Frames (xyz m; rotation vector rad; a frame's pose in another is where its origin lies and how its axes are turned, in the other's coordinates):
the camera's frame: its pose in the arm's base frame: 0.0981 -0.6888 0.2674 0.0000 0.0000 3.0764
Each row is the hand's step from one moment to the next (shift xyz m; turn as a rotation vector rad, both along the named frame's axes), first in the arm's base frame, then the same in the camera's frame.
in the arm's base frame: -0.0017 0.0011 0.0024 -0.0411 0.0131 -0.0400
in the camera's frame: 0.0018 -0.0010 0.0024 0.0419 -0.0104 -0.0400
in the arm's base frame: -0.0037 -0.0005 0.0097 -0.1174 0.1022 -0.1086
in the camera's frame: 0.0037 0.0007 0.0097 0.1238 -0.0943 -0.1086
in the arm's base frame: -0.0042 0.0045 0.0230 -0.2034 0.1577 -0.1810
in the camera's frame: 0.0045 -0.0042 0.0230 0.2132 -0.1441 -0.1810
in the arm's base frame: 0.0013 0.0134 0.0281 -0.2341 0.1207 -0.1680
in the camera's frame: -0.0004 -0.0135 0.0281 0.2415 -0.1052 -0.1680
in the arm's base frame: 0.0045 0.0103 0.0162 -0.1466 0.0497 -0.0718
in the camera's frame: -0.0038 -0.0106 0.0162 0.1495 -0.0400 -0.0718
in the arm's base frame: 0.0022 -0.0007 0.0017 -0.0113 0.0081 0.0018
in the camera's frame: -0.0022 0.0006 0.0017 0.0118 -0.0073 0.0018
